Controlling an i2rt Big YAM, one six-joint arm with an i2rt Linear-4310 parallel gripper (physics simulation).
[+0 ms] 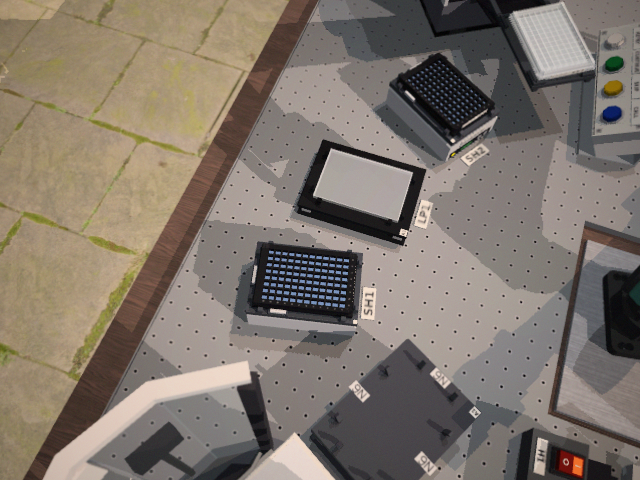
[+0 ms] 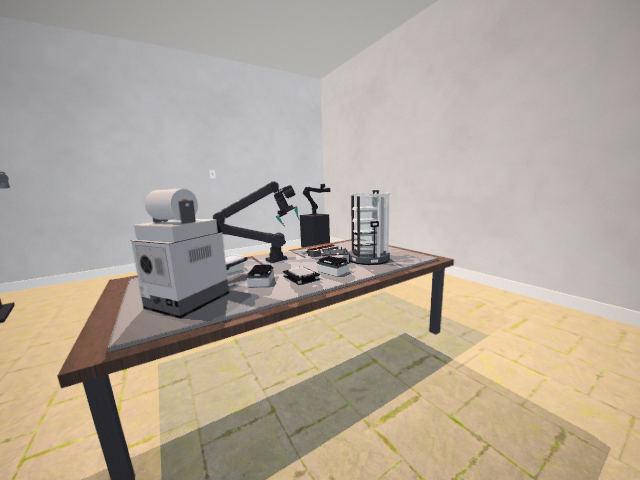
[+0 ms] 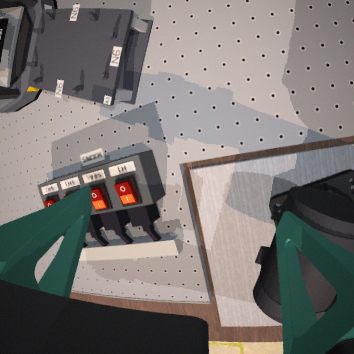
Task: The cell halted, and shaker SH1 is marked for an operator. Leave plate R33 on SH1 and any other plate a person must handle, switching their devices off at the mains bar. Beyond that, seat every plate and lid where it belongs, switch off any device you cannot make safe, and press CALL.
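Places are measured from the arm's base along level axes (x ahead, y left, z up), in millimetres.
Pixels of known places: gripper, fingertip midpoint: (image 2: 291, 223) (image 3: 188, 209); arm's base, link origin: (image 1: 636, 317) (image 2: 276, 259) (image 3: 320, 213).
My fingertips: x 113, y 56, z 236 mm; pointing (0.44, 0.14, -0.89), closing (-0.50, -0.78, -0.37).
Observation:
Ahead of a thing's pixels: the offset from my fingertips to its top centre. "*": to the spot under its first point.
My gripper (image 2: 289, 222) (image 3: 188, 209) is open and empty, above the mains bar {* dx -1, dy +133, dz -215 mm} (image 3: 155, 182) (image 1: 526, 452). The H1 rocker {dx +3, dy +163, dz -179 mm} (image 3: 126, 192) (image 1: 570, 463) and SEAL rocker {dx +9, dy +212, dz -179 mm} (image 3: 97, 198) are red with lit orange lower halves; the left finger hides much of the SH1 and SH2 rockers. A black plate with blue wells {dx +343, dy -2, dz -163 mm} (image 1: 305, 279) is on shaker SH1 {* dx +342, dy +49, dz -182 mm} (image 1: 299, 321). Another black plate {dx +188, dy -342, dz -163 mm} (image 1: 447, 91) is on shaker SH2 {* dx +229, dy -313, dz -200 mm} (image 1: 413, 116). A pale flat piece {dx +289, dy -175, dz -196 mm} (image 1: 364, 183) lies on LP1 {* dx +359, dy -131, dz -204 mm} (image 1: 310, 204). A clear gridded plate {dx +47, dy -431, dz -113 mm} (image 1: 553, 41) is at upper right. The CALL button {* dx -59, dy -344, dz -162 mm} (image 1: 612, 113) is blue.
A dark pegged platform labelled N6 {dx +208, dy +153, dz -156 mm} (image 1: 403, 408) (image 3: 82, 50) stands beyond the mains bar. A clear tiered tower {dx +339, dy +317, dz +185 mm} (image 2: 369, 227) and a white machine with a roll {dx +153, dy -671, dz +224 mm} (image 2: 178, 268) stand on the table. A black box (image 2: 314, 229) carries a small arm. My arm's base is on a wood-edged metal panel (image 3: 217, 220).

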